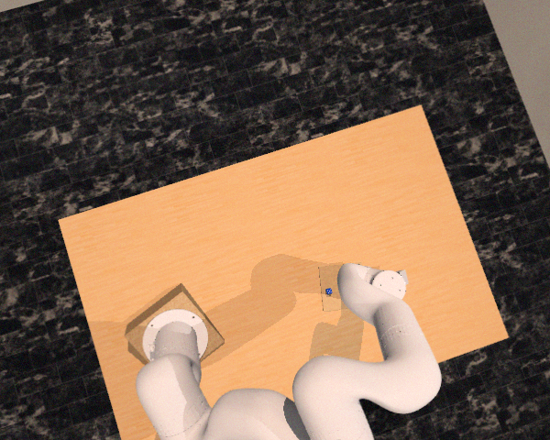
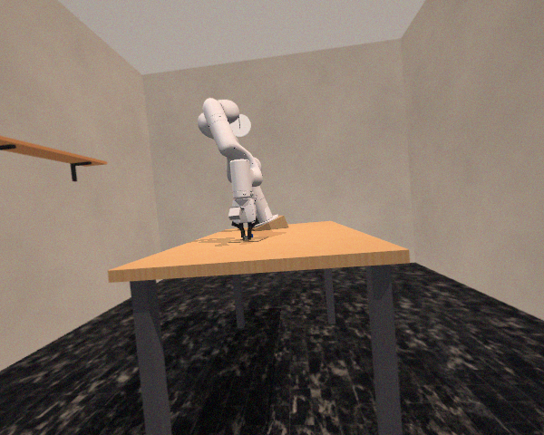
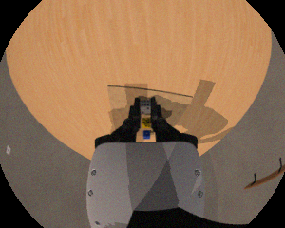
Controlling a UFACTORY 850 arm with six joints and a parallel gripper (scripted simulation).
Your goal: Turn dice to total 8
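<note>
Right now my hand is 10 mm above the white die. Also, from my hand: tan mat: 50 mm behind, 30 mm below, 10 mm to the right; blue die: 100 mm behind, 20 mm below, 10 mm to the right; yellow die: 50 mm behind, 20 mm below, 10 mm to the right.
</note>
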